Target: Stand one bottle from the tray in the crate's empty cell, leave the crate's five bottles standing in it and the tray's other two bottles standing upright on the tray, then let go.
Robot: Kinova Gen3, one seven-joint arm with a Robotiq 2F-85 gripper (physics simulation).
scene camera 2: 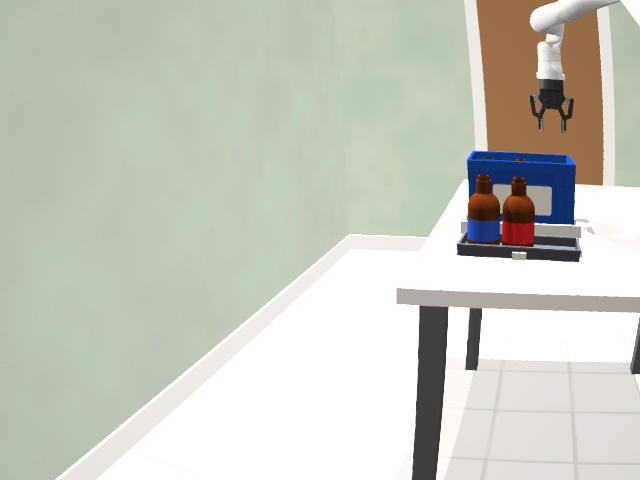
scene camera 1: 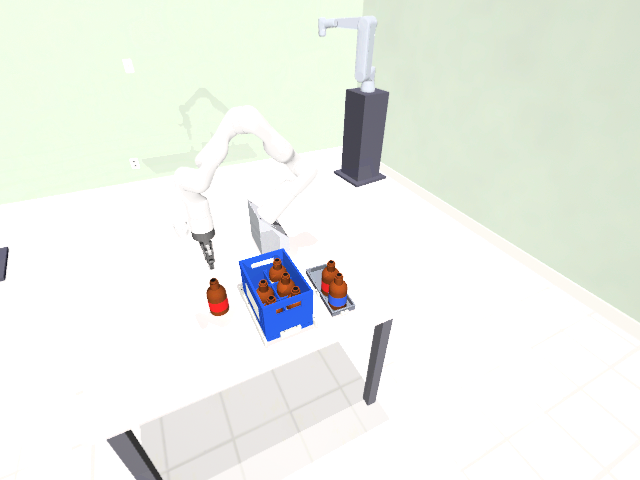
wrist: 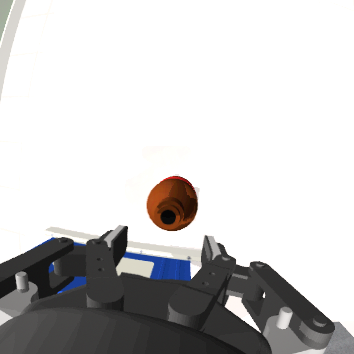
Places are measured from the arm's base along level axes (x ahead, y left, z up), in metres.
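Where they show: gripper, between the fingertips: [scene camera 2: 552, 132] [scene camera 1: 210, 264] [wrist: 164, 241]; arm's base, origin of its link: [scene camera 1: 265, 217].
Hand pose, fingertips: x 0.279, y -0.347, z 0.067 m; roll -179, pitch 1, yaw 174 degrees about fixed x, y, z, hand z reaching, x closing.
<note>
Things, the pixels of their top centre, and the offset from my fingertips. "*": a spot on its surface instead.
- bottle with a red label, centre of its top: [wrist: 167, 216] [scene camera 1: 213, 279] dx +0.004, dy -0.002, dz -0.071 m
- blue crate, centre of its top: [wrist: 81, 349] [scene camera 2: 521, 157] [scene camera 1: 274, 275] dx +0.120, dy +0.189, dz -0.051 m
- grey tray, a spot on its surface: [scene camera 2: 555, 253] * dx +0.076, dy +0.484, dz -0.210 m
- blue-labelled bottle, centre of its top: [scene camera 2: 483, 175] [scene camera 1: 339, 274] dx +0.232, dy +0.404, dz -0.066 m
- red-labelled bottle, centre of its top: [scene camera 2: 518, 177] [scene camera 1: 331, 261] dx +0.155, dy +0.422, dz -0.066 m
A bottle with a red label [scene camera 1: 217, 304] [wrist: 172, 197] stands upright on the table, apart from the crate. My gripper [scene camera 1: 211, 267] [scene camera 2: 552, 130] [wrist: 164, 241] is open and empty, above that bottle's height; in the wrist view the bottle shows just beyond the fingertips, between their lines. The blue crate [scene camera 1: 286, 321] [scene camera 2: 564, 191] [wrist: 172, 270] holds several standing brown bottles; its back-left cell, towards the robot base, looks empty in scene camera 1. The grey tray [scene camera 1: 316, 277] [scene camera 2: 555, 253] bears two upright bottles, a blue-labelled bottle [scene camera 1: 337, 298] [scene camera 2: 483, 228] and a red-labelled bottle [scene camera 1: 325, 286] [scene camera 2: 517, 231].
The crate stands between the loose bottle and the tray, with its walls rising around its bottles. A pale strip shows along the crate's foot. The arm's grey base block [scene camera 1: 262, 232] stands behind the crate. A second arm on a dark pedestal [scene camera 1: 364, 134] stands far back.
</note>
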